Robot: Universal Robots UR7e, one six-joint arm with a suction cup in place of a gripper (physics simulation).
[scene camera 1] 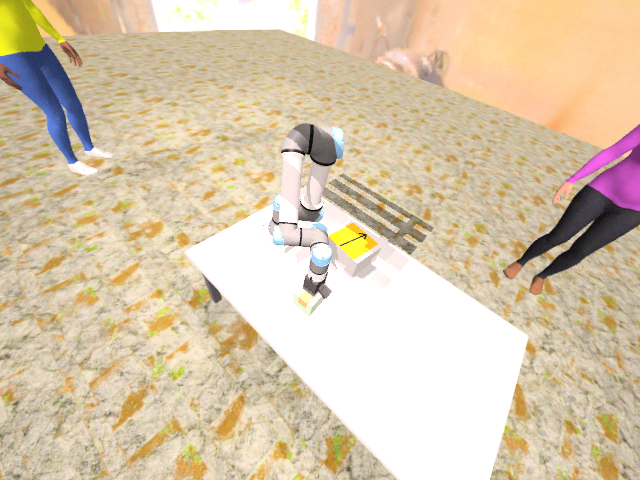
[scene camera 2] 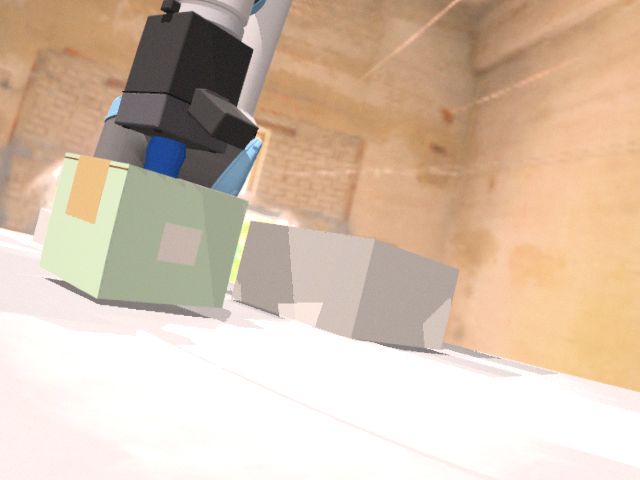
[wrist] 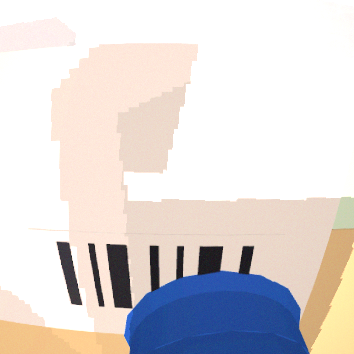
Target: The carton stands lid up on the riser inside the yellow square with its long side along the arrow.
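The pale green carton [scene camera 1: 308,305] [scene camera 2: 139,248] [wrist: 345,212] is upright, its lid facing up. Orange tape runs over its edge, and a white label with black bars [wrist: 119,275] lies on its top. My gripper's blue suction cup [scene camera 2: 162,173] [wrist: 215,315] is on the lid and holds the carton. A thin dark shadow shows under the carton, which is at or just above the table, apart from the riser. The light grey riser [scene camera 1: 361,264] [scene camera 2: 330,279] stands on the table; its top bears the yellow square [scene camera 1: 361,251] and a black arrow [scene camera 1: 353,240]. The cup is hidden in scene camera 1.
The white table [scene camera 1: 413,356] [scene camera 2: 310,413] carries the arm's base at its far left end, near the riser. A person in yellow and blue [scene camera 1: 56,98] stands on the floor at the left. Another in purple and black [scene camera 1: 584,222] stands at the right, beyond the table.
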